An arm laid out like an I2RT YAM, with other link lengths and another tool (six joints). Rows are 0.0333 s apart.
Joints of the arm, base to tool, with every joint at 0 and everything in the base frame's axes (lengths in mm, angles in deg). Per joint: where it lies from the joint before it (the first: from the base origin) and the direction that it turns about. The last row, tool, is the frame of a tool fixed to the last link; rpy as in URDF.
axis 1: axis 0 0 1 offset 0.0 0.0 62.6
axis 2: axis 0 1 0 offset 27.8 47.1 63.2
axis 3: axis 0 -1 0 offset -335.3 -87.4 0.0
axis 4: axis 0 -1 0 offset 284.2 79.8 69.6
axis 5: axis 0 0 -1 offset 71.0 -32.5 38.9
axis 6: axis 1 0 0 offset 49.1 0.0 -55.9
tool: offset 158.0 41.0 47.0 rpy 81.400 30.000 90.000
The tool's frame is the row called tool.
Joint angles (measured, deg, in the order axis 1, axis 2, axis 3, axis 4, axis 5, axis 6), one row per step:
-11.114 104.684 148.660 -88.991 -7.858 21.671
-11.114 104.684 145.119 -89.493 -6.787 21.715
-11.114 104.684 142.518 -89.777 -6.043 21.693
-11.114 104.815 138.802 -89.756 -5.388 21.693
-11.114 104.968 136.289 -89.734 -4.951 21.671
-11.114 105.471 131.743 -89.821 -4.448 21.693
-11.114 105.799 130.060 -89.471 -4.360 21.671
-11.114 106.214 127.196 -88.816 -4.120 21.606
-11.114 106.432 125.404 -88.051 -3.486 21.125
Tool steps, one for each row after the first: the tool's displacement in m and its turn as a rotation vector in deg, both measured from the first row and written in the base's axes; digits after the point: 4 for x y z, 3 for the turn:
0.0027 -0.0044 -0.0261 0.040 4.118 -0.762
0.0038 -0.0073 -0.0449 0.016 7.059 -1.220
0.0061 -0.0101 -0.0713 0.217 10.918 -1.594
0.0070 -0.0119 -0.0897 0.338 13.585 -1.805
0.0073 -0.0138 -0.1250 0.856 18.717 -2.017
0.0089 -0.0144 -0.1381 1.061 20.366 -2.011
0.0102 -0.0155 -0.1592 1.284 22.988 -2.027
0.0114 -0.0175 -0.1715 0.707 24.318 -1.936

